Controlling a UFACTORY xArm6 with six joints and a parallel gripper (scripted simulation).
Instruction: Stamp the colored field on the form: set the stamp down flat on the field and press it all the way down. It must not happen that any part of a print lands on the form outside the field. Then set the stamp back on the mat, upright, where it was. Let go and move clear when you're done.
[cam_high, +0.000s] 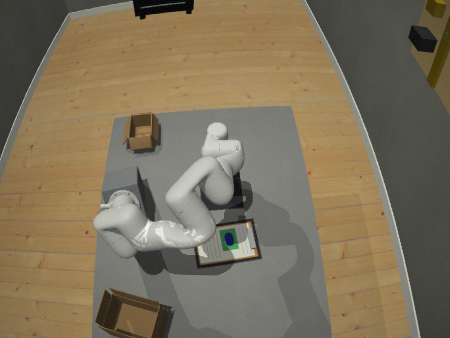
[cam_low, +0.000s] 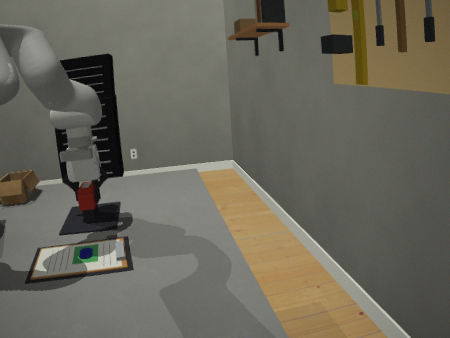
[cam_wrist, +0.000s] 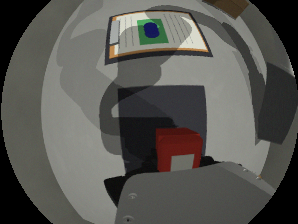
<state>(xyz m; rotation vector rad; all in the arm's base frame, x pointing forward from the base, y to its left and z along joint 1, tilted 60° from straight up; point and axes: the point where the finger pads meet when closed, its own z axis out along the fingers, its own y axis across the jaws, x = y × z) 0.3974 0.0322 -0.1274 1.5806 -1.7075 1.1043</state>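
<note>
Right now my hand is 2 cm above the red stamp. From my hand the other things lie so: clipboard with form (27 cm to the right, 6 cm below, 1 cm behind); then dark mat (7 cm below); then dark stamp base (5 cm below).
</note>
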